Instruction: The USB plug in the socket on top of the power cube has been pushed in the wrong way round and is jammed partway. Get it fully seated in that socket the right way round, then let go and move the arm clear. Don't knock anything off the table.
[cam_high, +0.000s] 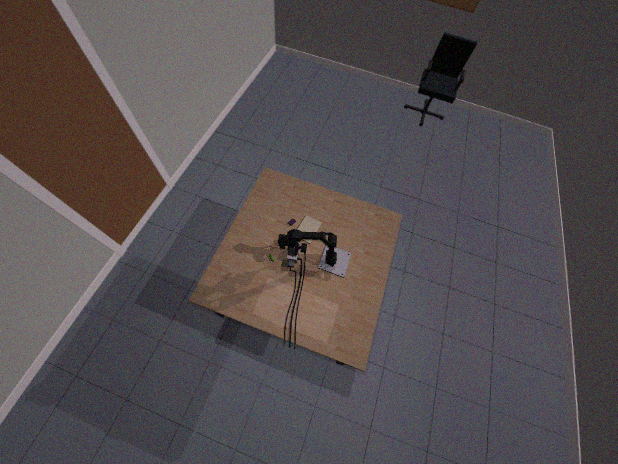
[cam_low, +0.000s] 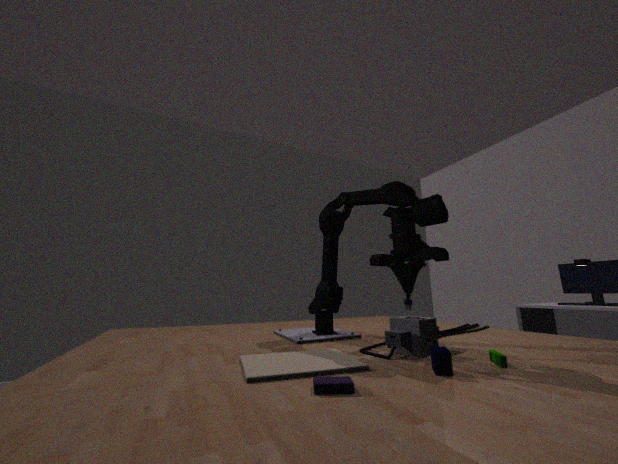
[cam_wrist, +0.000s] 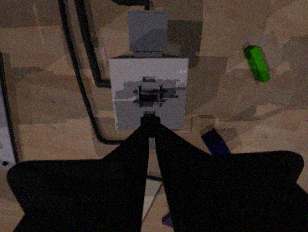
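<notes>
The USB socket is 1 cm to the left of my gripper tip and 6 cm below it. Also, from my gripper tip: dark blue block 14 cm ahead, 5 cm to the right, 11 cm below; then green block 13 cm ahead, 10 cm to the left, 12 cm below; then dark USB plug 2 cm below.
</notes>
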